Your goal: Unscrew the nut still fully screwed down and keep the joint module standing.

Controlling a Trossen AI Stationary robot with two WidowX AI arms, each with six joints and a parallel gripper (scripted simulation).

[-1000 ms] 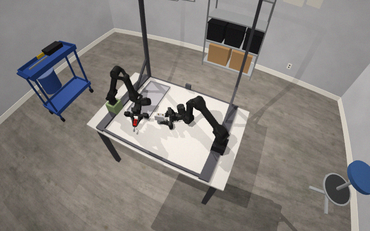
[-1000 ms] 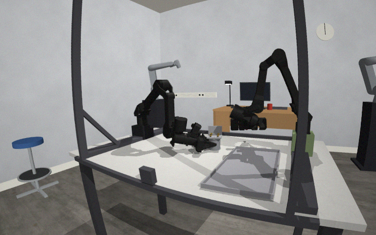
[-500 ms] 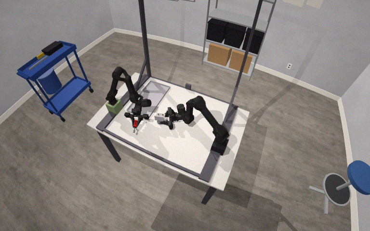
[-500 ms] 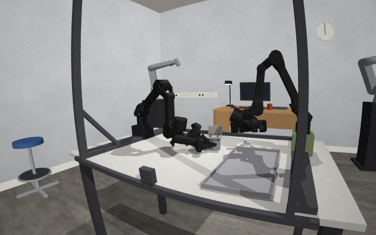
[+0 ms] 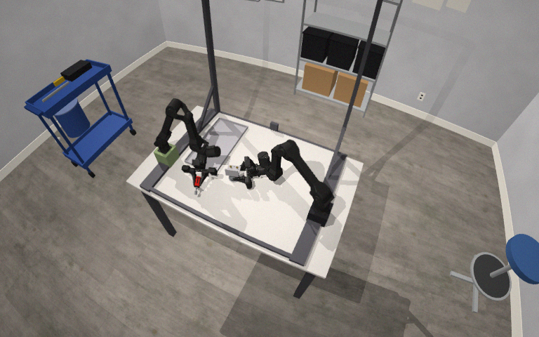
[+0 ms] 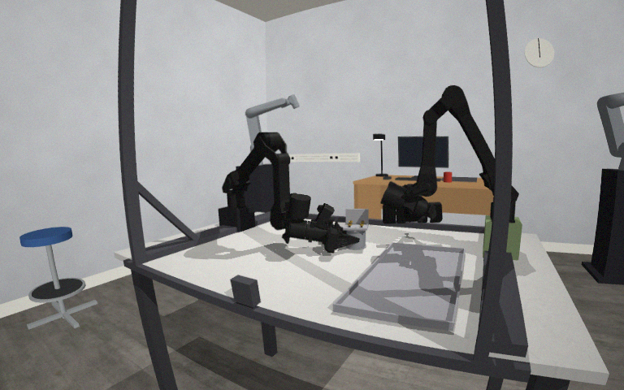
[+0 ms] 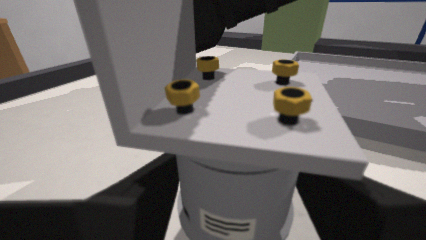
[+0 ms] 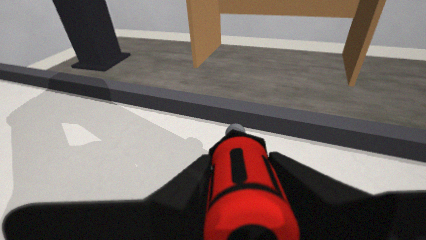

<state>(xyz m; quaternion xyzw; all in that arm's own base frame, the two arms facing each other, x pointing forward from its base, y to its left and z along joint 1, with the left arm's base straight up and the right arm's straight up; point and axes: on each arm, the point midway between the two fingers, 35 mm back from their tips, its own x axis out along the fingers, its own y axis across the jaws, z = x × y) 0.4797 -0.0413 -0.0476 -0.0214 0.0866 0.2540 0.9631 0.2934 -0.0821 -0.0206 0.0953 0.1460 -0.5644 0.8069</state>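
Now: left hand 3 cm to the left of the grey joint module and 1 cm short of it. From my left hand the other things lie so: l-shaped bracket 4 cm above, 3 cm to the right, 1 cm ahead; red-handled nut driver 18 cm ahead, 16 cm to the right, 3 cm above; shallow grey tray 24 cm to the right, 17 cm behind, 3 cm below.
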